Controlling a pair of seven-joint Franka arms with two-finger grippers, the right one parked.
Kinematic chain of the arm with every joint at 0, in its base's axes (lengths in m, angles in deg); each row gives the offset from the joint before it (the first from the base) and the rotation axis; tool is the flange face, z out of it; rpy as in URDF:
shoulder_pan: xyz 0 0 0.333 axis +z
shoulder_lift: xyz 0 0 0 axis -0.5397 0.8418 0
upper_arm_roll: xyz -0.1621 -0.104 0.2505 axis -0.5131 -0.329 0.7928
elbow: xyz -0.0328 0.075 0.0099 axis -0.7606 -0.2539 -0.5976
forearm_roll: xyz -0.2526 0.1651 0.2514 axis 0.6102 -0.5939 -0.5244
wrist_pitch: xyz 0 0 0 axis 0.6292 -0.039 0.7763
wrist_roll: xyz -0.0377 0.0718 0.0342 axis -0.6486 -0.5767 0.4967
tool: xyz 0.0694 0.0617 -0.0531 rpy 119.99 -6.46 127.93
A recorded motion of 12 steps. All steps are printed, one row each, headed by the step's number.
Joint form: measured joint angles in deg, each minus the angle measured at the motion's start. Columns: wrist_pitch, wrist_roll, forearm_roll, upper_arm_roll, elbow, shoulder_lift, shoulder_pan.
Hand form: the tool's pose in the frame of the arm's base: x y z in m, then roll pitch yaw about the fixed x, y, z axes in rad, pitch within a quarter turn. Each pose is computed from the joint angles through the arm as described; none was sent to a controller.
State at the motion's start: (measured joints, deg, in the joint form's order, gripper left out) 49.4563 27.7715 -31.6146 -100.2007 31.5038 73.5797 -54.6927
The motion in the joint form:
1: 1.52 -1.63 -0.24 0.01 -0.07 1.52 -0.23
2: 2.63 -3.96 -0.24 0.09 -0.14 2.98 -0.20
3: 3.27 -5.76 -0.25 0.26 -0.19 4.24 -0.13
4: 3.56 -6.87 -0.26 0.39 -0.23 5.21 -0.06
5: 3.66 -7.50 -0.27 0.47 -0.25 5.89 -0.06
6: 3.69 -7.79 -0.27 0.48 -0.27 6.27 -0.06
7: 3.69 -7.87 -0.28 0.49 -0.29 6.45 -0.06
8: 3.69 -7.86 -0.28 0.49 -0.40 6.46 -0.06
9: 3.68 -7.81 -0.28 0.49 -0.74 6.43 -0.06
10: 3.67 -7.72 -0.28 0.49 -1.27 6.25 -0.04
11: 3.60 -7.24 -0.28 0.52 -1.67 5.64 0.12
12: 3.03 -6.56 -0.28 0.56 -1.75 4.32 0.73
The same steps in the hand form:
1: 0.5349 -0.4483 0.2810 3.1056 0.0650 -0.0100
2: 0.5361 -0.4483 0.2661 3.0984 0.0721 -0.0476
3: 0.5374 -0.4466 0.2523 3.0970 0.0818 -0.0745
4: 0.5381 -0.4448 0.2415 3.0983 0.0922 -0.0902
5: 0.5378 -0.4439 0.2337 3.1003 0.1011 -0.0997
6: 0.5373 -0.4436 0.2294 3.1013 0.1066 -0.1044
7: 0.5372 -0.4434 0.2275 3.1020 0.1091 -0.1056
8: 0.5378 -0.4436 0.2281 3.1011 0.1077 -0.1051
9: 0.5395 -0.4442 0.2309 3.0981 0.1025 -0.1031
10: 0.5427 -0.4450 0.2369 3.0927 0.0921 -0.0995
11: 0.5469 -0.4441 0.2468 3.0878 0.0774 -0.0868
12: 0.5531 -0.4380 0.2620 3.0878 0.0624 -0.0643

